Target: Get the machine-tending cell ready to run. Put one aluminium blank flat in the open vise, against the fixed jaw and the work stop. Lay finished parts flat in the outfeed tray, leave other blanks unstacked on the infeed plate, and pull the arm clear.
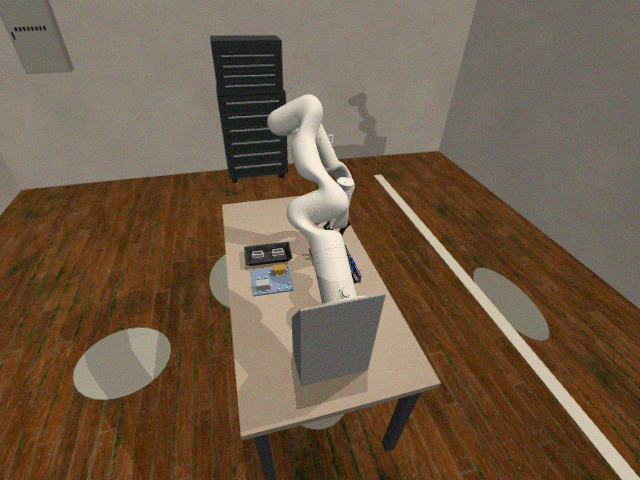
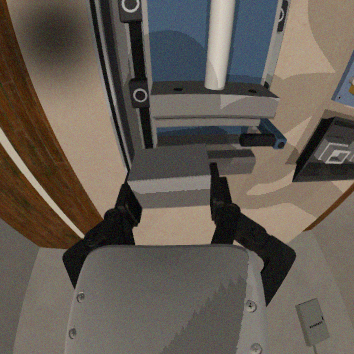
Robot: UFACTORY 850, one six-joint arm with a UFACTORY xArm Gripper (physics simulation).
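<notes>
My gripper (image 1: 337, 227) (image 2: 173, 176) is shut on a grey aluminium blank (image 2: 170, 169), held level by its sides at the near end of the vise (image 1: 353, 266) (image 2: 172, 62). The blank hides part of the near jaw (image 2: 235, 164); whether it touches the vise is unclear. The sliding jaw (image 2: 212, 106) stands beyond a gap. A blue bracket with a black cylinder (image 2: 257, 140) is right of the gap. Two finished parts (image 1: 257, 254) (image 1: 278, 251) lie in the black outfeed tray (image 1: 268, 261) (image 2: 311, 152). A grey blank (image 1: 262, 284) sits on the blue infeed plate (image 1: 273, 281) (image 2: 345, 82).
An orange block (image 1: 279, 269) also sits on the infeed plate, apart from the grey blank. A large grey box-like panel (image 1: 336, 341) stands on the table (image 1: 263, 372) behind the arm's base. A dark drawer cabinet (image 1: 253, 113) stands at the back wall.
</notes>
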